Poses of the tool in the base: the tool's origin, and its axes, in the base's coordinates. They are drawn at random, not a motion.
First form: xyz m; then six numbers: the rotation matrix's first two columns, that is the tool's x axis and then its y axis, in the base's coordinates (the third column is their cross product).
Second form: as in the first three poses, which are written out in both.
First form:
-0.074, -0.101, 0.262, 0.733, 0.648, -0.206, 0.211, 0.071, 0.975
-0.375, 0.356, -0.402, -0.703, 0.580, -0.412, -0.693, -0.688, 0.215
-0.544, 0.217, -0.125, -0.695, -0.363, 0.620, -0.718, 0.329, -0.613
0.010, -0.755, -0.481, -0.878, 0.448, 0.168, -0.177, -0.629, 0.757
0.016, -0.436, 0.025, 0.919, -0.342, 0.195, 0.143, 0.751, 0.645
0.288, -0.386, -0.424, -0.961, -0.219, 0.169, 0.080, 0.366, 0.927
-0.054, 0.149, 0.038, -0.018, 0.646, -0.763, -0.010, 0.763, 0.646
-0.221, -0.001, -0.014, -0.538, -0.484, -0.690, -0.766, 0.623, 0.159
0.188, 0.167, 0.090, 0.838, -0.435, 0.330, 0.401, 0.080, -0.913
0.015, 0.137, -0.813, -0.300, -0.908, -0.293, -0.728, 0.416, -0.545
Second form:
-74, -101, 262, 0.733, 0.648, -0.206, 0.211, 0.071, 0.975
-375, 356, -402, -0.703, 0.580, -0.412, -0.693, -0.688, 0.215
-544, 217, -125, -0.695, -0.363, 0.620, -0.718, 0.329, -0.613
10, -755, -481, -0.878, 0.448, 0.168, -0.177, -0.629, 0.757
16, -436, 25, 0.919, -0.342, 0.195, 0.143, 0.751, 0.645
288, -386, -424, -0.961, -0.219, 0.169, 0.080, 0.366, 0.927
-54, 149, 38, -0.018, 0.646, -0.763, -0.010, 0.763, 0.646
-221, -1, -14, -0.538, -0.484, -0.690, -0.766, 0.623, 0.159
188, 167, 90, 0.838, -0.435, 0.330, 0.401, 0.080, -0.913
15, 137, -813, -0.300, -0.908, -0.293, -0.728, 0.416, -0.545

